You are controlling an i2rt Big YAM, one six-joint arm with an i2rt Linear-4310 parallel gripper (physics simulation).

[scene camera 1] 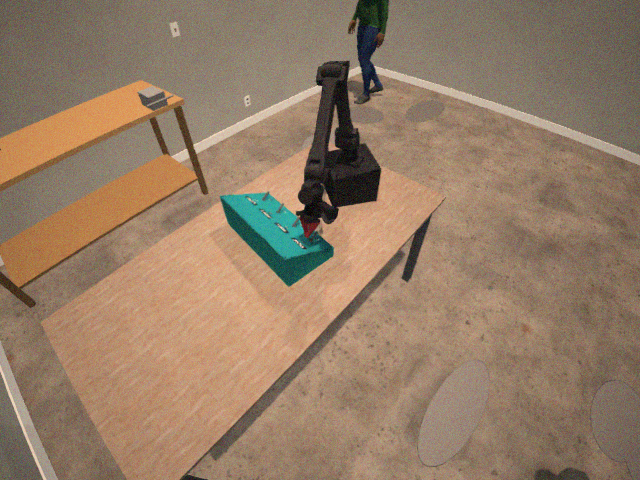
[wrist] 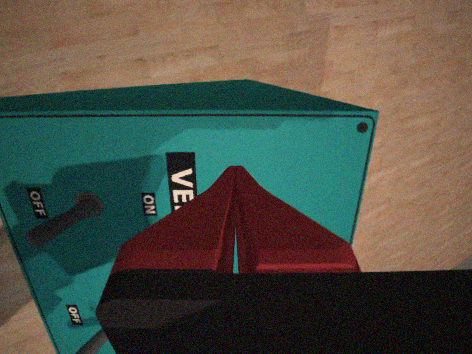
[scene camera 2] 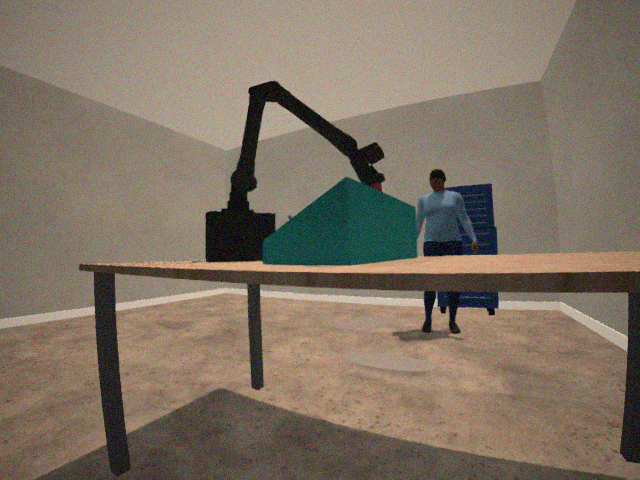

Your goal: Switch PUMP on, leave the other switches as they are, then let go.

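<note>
A teal switch box stands on the table. In scene camera 1 it carries a row of several levers, with labels too small to read. In the wrist view, the lever beside the VENT label leans to its OFF side, in shadow. A second lever shows partly at the bottom left, near another OFF mark; the gripper hides the rest. No PUMP label is readable. My gripper is shut and empty, its red tips over the panel near the VENT end. In scene camera 2 the box hides the tips.
The arm's black base stands behind the box on the wooden table. A shelf bench with a grey box is at the left. A person in green, a person in blue and a blue cabinet stand beyond.
</note>
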